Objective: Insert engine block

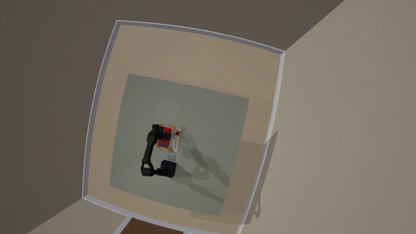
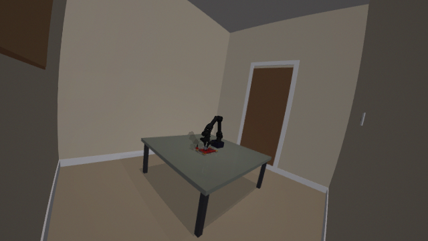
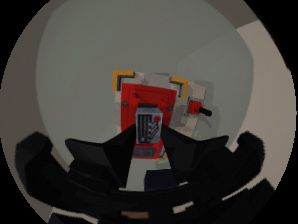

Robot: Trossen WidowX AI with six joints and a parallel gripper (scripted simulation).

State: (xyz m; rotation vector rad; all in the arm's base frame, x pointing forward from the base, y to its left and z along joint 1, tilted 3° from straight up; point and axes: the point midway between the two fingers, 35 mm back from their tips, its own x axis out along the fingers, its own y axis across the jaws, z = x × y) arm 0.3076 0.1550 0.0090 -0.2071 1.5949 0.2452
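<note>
The grey engine block lies 10 mm below my gripper tip.
</note>
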